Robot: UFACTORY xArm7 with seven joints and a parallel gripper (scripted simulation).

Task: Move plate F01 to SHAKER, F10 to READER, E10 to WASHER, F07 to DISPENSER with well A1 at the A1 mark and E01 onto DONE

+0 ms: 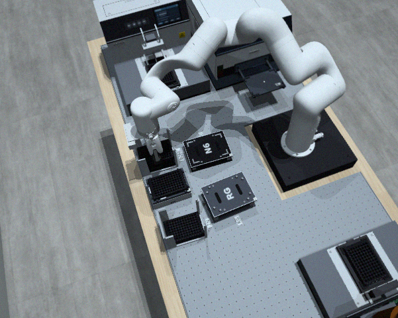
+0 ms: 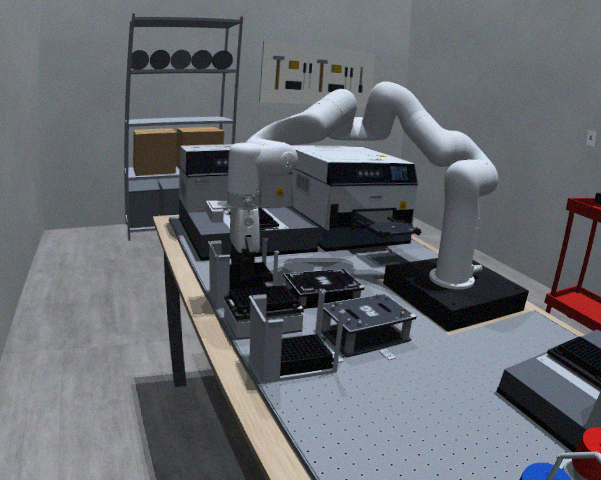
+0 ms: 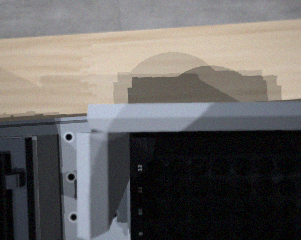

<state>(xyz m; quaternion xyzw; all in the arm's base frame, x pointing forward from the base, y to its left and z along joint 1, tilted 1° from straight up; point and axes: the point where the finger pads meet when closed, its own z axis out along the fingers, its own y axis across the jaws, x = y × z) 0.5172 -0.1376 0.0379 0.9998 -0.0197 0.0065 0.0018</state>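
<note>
Right now my hand is 90 mm past the done label and 70 mm above it. From my hand the other things lie so: regrip nest RG: 200 mm behind, 250 mm to the left, 20 mm below; recovery nest N6: 190 mm behind, 40 mm to the left, 40 mm below.
</note>
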